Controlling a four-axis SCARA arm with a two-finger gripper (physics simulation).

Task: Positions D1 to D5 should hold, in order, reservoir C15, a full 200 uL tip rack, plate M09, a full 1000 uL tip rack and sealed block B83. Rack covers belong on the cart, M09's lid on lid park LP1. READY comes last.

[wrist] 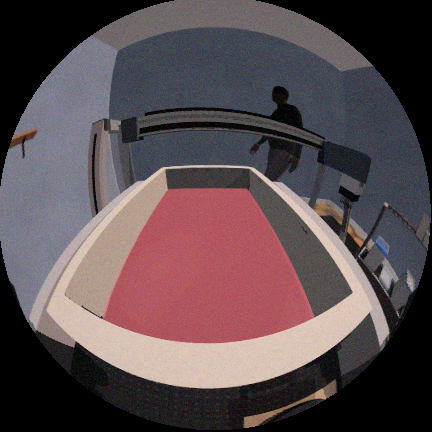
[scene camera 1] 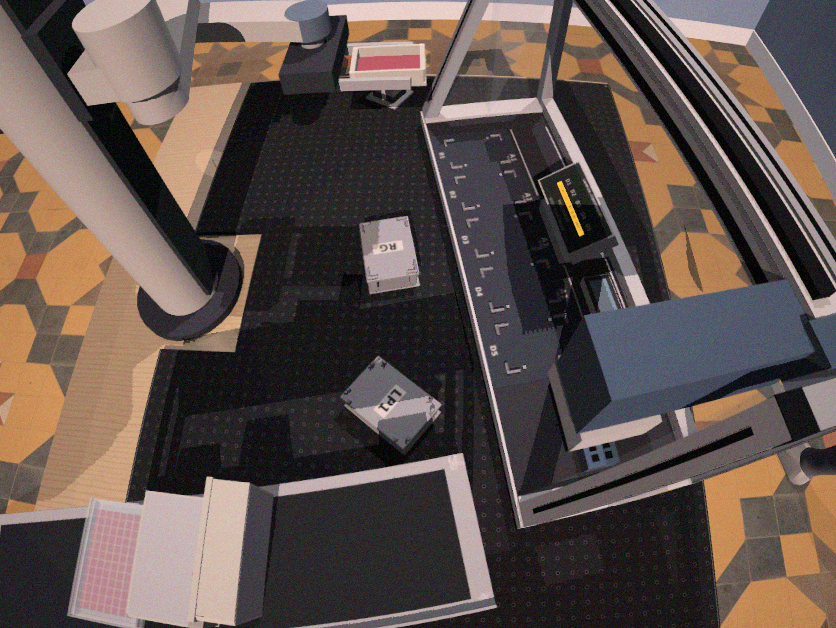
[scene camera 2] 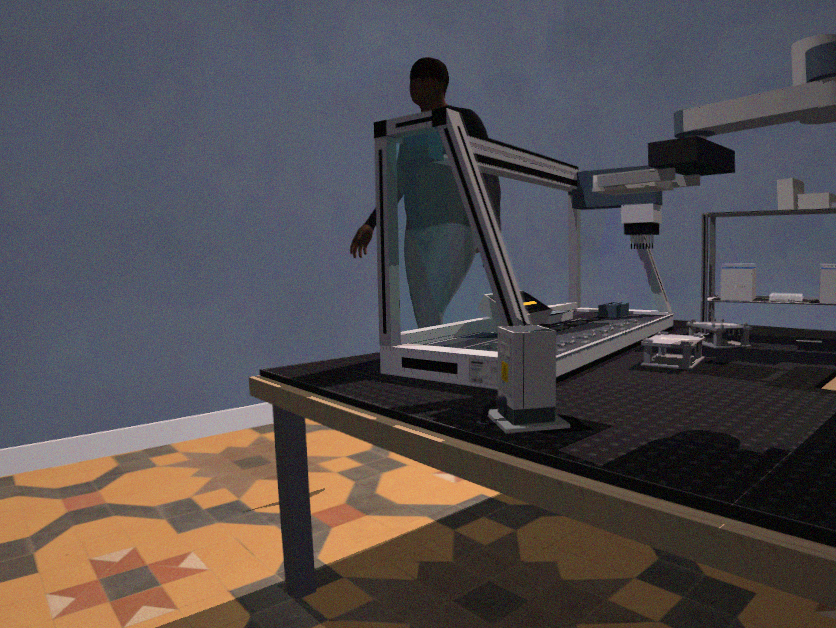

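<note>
A cream reservoir with red liquid (scene camera 1: pixel 397 62) (scene camera 2: pixel 631 177) (wrist: pixel 210 265) is level and off the table, near the far left end of the deck frame in scene camera 1. My gripper (scene camera 1: pixel 385 66) is shut on its long sides. Its label does not show, so I cannot tell if it is C15. Deck places D1 (scene camera 1: pixel 442 155), D2 (scene camera 1: pixel 452 194), D3 (scene camera 1: pixel 464 239), D4 (scene camera 1: pixel 478 292) and D5 (scene camera 1: pixel 493 350) show bare corner brackets. Lid park LP1 (scene camera 1: pixel 388 422) is bare on top. A pink-gridded rack (scene camera 1: pixel 108 564) stands at the lower left; its type is unclear.
Stand RG (scene camera 1: pixel 391 270) is beside the deck. A white box (scene camera 1: pixel 165 557) and a cream box (scene camera 1: pixel 219 554) stand on a white-rimmed dark surface (scene camera 1: pixel 459 520). The gantry head (scene camera 1: pixel 702 351) hangs over the deck's near end. An upright grey device (scene camera 2: pixel 528 371) stands at the frame's corner. A person (scene camera 2: pixel 435 182) is behind.
</note>
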